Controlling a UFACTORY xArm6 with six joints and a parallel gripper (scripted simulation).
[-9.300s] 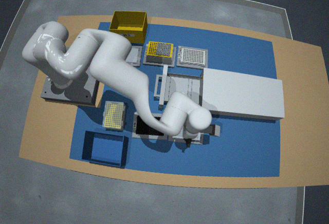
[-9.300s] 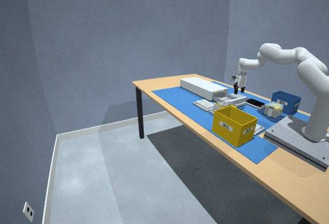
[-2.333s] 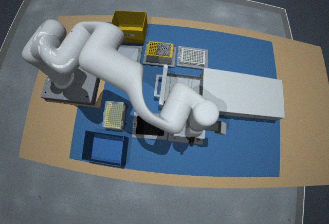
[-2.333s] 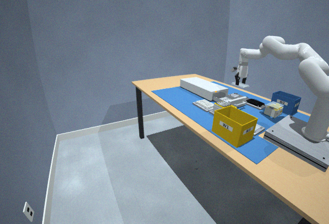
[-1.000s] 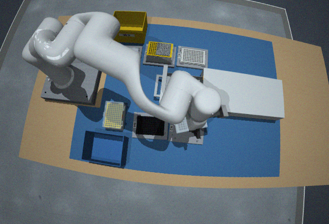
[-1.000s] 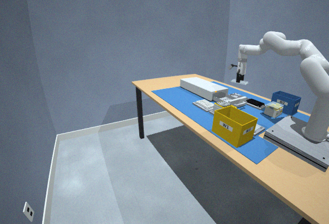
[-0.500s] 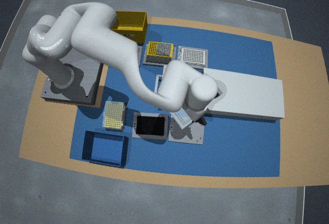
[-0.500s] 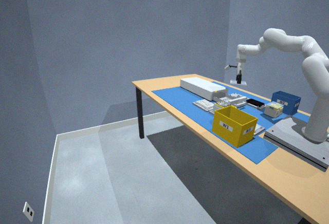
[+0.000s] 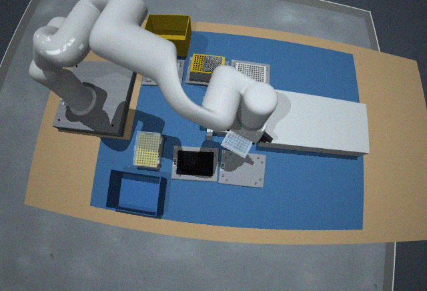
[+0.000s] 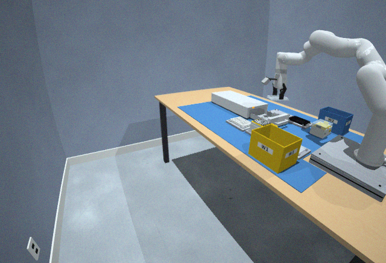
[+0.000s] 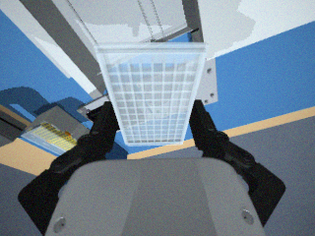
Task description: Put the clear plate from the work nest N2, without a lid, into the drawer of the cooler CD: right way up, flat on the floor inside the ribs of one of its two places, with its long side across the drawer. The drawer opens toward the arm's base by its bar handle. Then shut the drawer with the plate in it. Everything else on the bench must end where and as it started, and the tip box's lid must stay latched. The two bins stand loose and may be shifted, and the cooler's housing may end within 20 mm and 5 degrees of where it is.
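My gripper is now 140 mm above the cooler drawer, 100 mm to the right of it and 20 mm short of it. From my hand the other things lie so: black plate: 160 mm behind, 140 mm below, 60 mm to the right; then clear plate: 10 mm below; then grey work nest N2: 150 mm below, 100 mm to the right, 10 mm ahead.
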